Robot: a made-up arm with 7 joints. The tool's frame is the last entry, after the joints.
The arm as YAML. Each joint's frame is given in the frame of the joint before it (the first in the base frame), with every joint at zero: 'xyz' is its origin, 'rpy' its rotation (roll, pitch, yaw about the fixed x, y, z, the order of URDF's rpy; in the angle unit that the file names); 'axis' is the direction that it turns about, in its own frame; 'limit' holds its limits. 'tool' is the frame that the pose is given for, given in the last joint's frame.
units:
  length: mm
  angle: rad
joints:
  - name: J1
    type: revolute
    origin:
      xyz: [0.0, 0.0, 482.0]
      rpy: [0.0, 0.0, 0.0]
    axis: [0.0, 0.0, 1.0]
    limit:
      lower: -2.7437
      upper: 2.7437
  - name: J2
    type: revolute
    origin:
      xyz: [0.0, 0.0, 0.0]
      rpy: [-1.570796, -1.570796, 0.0]
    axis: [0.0, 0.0, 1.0]
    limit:
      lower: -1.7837
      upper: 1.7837
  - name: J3
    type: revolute
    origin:
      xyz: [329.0, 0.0, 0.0]
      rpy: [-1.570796, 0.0, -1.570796]
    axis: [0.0, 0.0, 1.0]
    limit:
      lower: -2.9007
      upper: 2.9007
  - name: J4
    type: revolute
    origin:
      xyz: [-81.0, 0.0, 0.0]
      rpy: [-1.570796, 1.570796, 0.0]
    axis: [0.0, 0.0, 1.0]
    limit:
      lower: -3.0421
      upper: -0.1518
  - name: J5
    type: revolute
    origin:
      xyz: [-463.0, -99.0, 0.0]
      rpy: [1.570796, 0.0, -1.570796]
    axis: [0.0, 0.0, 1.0]
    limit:
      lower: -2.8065
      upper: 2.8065
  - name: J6
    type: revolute
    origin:
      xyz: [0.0, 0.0, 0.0]
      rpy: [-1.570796, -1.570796, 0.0]
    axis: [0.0, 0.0, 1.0]
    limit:
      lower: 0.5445
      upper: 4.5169
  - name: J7
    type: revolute
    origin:
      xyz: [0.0, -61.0, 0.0]
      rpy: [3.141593, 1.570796, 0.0]
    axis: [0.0, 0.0, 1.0]
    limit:
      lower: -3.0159
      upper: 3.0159
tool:
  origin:
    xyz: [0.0, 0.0, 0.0]
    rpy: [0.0, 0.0, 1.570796]
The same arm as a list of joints. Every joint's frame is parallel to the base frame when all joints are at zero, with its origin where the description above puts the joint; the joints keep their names.
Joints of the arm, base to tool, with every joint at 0 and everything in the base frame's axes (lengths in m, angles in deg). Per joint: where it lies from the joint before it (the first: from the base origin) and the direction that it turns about. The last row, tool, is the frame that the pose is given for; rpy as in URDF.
J1: axis 0 0 1 xyz 0 0 0.482
J2: axis 0 1 0 xyz 0 0 0
J3: axis 0 0 1 xyz 0 0 0.329
J4: axis 0 -1 0 xyz 0.081 0 0
J5: axis 0 0 1 xyz -0.099 0 0.463
J6: axis 0 -1 0 xyz 0 0 0
J7: axis 0 0 -1 xyz 0.061 0 0
tool: xyz 0 0 0 rpy -180 0 0
Joint limits (deg, base to tool): -157.2..157.2 -102.2..102.2 -166.2..166.2 -174.3..-8.7 -160.8..160.8 31.2..258.8 -172.8..172.8

